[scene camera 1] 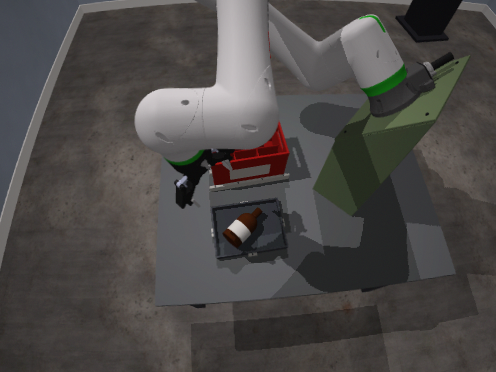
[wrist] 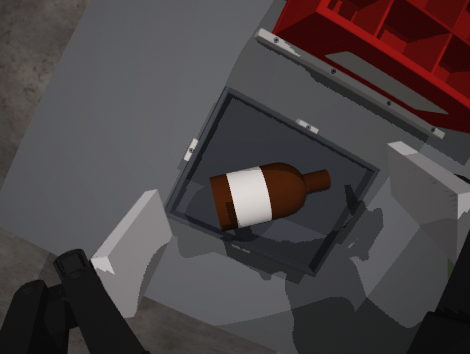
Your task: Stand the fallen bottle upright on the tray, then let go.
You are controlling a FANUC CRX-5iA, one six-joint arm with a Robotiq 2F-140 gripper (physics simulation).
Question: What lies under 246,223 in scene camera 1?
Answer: A brown bottle.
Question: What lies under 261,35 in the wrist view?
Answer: A pale rail.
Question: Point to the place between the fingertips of my gripper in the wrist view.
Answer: At 273,192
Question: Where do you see a brown bottle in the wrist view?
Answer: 259,194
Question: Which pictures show my gripper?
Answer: Scene camera 1 and the wrist view: all of them.
